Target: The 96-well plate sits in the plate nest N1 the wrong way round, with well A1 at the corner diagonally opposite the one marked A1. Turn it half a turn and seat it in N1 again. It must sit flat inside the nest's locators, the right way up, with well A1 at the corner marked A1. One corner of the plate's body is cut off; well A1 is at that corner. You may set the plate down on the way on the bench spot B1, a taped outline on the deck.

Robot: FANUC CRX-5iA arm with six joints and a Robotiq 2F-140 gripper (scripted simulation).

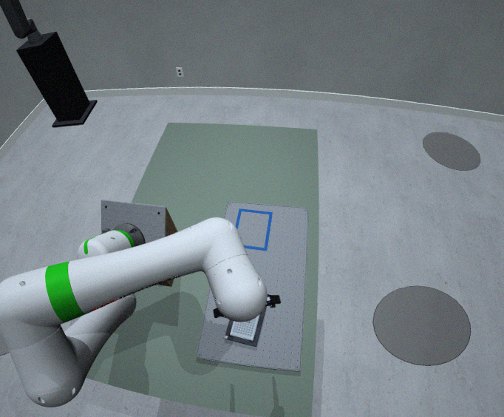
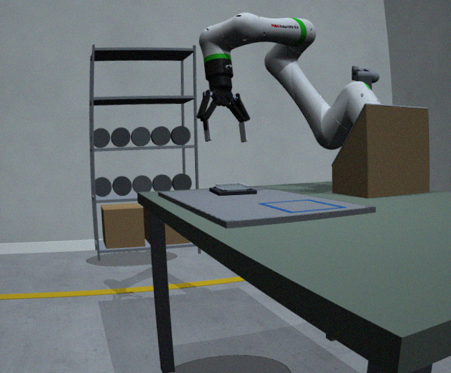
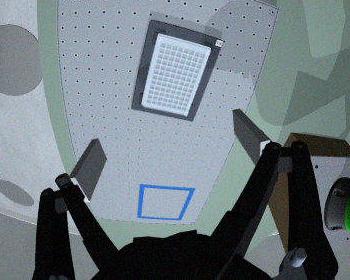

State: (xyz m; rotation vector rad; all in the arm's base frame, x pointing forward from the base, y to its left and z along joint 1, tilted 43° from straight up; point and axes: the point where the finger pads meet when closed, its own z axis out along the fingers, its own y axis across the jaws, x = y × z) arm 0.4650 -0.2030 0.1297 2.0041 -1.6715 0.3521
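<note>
The white 96-well plate is 2 cm behind my hand and 16 cm below it. From my hand the other things lie so: dark plate nest N1: 2 cm behind, 17 cm below; then white mark: 9 cm behind, 7 cm to the right, 16 cm below.
</note>
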